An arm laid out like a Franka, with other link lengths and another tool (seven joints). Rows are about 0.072 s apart.
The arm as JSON. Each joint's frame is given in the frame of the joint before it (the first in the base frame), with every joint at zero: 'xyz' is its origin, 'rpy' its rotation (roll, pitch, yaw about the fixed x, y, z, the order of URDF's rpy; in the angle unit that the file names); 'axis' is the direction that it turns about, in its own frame. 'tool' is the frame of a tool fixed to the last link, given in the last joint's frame.
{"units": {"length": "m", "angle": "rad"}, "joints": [
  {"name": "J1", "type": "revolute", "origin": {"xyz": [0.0, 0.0, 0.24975], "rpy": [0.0, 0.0, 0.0]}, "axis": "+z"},
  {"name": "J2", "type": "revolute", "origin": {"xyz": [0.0, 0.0, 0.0], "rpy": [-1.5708, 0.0, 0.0]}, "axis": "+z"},
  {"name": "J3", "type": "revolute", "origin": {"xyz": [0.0, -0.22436, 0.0], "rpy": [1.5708, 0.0, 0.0]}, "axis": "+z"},
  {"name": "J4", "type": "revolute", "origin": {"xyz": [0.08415, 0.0, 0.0], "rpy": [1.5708, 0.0, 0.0]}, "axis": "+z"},
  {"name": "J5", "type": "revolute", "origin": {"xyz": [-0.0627, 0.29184, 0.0], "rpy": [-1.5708, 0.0, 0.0]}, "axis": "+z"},
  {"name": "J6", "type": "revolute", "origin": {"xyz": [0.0, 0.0, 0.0], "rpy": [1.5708, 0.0, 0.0]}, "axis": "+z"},
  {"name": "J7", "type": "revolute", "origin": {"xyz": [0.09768, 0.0, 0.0], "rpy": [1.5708, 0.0, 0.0]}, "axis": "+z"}
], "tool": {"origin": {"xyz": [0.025, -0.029, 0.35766], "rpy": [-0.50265, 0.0, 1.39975]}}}
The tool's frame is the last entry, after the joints.
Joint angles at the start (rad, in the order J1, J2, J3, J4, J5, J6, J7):
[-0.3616 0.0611 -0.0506 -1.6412 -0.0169 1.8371 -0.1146]
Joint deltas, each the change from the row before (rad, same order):
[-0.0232 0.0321 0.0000 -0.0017 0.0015 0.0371 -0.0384]
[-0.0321 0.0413 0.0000 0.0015 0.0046 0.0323 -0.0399]
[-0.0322 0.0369 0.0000 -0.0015 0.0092 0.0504 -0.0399]
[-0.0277 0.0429 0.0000 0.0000 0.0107 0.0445 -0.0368]
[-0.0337 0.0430 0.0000 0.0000 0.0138 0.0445 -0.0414]
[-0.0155 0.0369 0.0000 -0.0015 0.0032 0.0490 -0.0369]
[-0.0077 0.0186 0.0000 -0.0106 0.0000 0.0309 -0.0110]
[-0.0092 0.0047 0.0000 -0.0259 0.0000 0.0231 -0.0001]
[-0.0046 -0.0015 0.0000 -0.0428 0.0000 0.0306 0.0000]
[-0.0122 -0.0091 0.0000 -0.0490 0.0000 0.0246 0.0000]
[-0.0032 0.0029 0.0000 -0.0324 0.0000 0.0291 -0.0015]
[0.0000 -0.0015 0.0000 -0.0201 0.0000 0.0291 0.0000]
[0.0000 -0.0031 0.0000 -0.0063 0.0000 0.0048 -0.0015]
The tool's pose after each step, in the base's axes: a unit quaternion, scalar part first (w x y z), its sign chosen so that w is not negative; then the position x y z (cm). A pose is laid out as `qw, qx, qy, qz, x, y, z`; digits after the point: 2 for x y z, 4 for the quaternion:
0.1481, 0.6502, -0.7356, -0.1194, 52.73, -21.51, 14.06
0.1514, 0.6524, -0.7325, -0.1220, 52.58, -23.25, 12.29
0.1489, 0.6549, -0.7317, -0.1166, 52.87, -25.13, 10.91
0.1477, 0.6575, -0.7297, -0.1159, 52.97, -26.67, 9.13
0.1454, 0.6590, -0.7289, -0.1155, 52.81, -28.45, 7.32
0.1473, 0.6657, -0.7235, -0.1083, 53.07, -29.63, 5.82
0.1487, 0.6664, -0.7227, -0.1069, 53.01, -30.18, 4.71
0.1492, 0.6628, -0.7253, -0.1111, 52.43, -30.51, 3.62
0.1503, 0.6608, -0.7261, -0.1166, 51.70, -30.40, 2.27
0.1512, 0.6559, -0.7289, -0.1249, 50.48, -30.49, 1.02
0.1520, 0.6549, -0.7291, -0.1280, 49.96, -30.40, -0.13
0.1510, 0.6547, -0.7303, -0.1230, 50.06, -30.51, -0.47
0.1510, 0.6552, -0.7300, -0.1221, 50.03, -30.48, -0.48

